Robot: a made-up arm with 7 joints. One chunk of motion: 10 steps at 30 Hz.
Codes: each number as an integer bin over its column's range. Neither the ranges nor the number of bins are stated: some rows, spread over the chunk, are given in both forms.
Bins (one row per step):
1: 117 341 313 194 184 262 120
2: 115 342 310 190 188 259 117
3: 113 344 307 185 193 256 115
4: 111 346 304 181 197 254 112
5: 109 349 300 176 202 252 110
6: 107 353 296 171 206 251 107
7: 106 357 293 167 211 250 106
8: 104 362 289 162 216 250 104
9: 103 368 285 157 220 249 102
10: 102 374 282 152 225 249 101
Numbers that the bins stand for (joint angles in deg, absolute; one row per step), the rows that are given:
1: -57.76 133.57 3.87 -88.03 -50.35 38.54 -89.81
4: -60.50 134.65 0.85 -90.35 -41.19 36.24 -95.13
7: -62.78 137.02 -2.86 -92.84 -31.33 35.09 -99.12
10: -64.61 140.68 -6.56 -95.52 -21.48 34.80 -102.44
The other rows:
2: -58.68 133.79 2.86 -88.74 -47.53 37.67 -91.81
3: -59.59 134.22 1.85 -89.63 -44.01 36.81 -93.14
5: -61.41 135.29 -0.50 -91.24 -37.67 35.67 -96.46
6: -62.33 136.16 -1.85 -92.13 -34.86 35.38 -98.45
8: -63.70 138.09 -4.20 -93.74 -27.81 35.09 -100.45
9: -64.15 139.38 -5.55 -94.63 -25.00 34.80 -101.78

